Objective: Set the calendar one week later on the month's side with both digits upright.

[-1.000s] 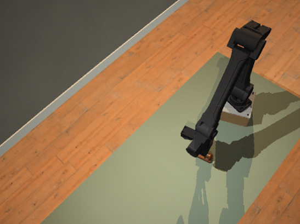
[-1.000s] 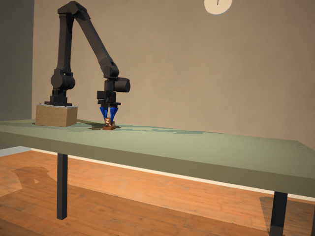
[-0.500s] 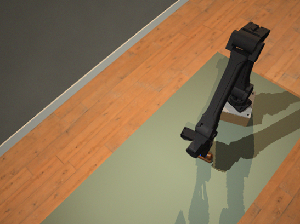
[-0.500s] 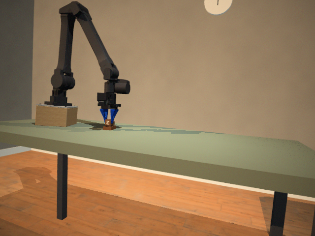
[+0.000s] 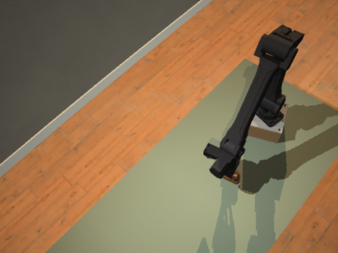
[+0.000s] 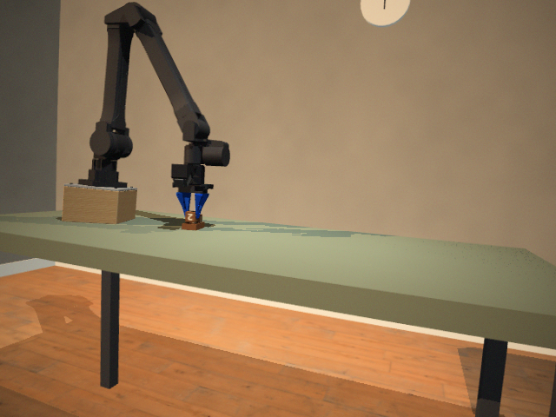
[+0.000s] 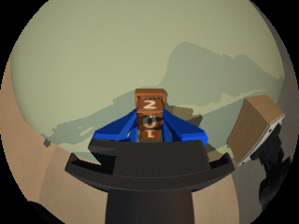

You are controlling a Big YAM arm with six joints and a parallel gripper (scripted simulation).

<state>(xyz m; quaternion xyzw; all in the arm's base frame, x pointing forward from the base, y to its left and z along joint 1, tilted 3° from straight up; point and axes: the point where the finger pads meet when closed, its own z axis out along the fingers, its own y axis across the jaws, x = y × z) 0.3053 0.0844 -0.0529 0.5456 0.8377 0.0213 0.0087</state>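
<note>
My gripper is now right at the brown digit cube. The rest, counted from my hand: brown tray (10 mm behind, 10 mm to the left, 30 mm below).
</note>
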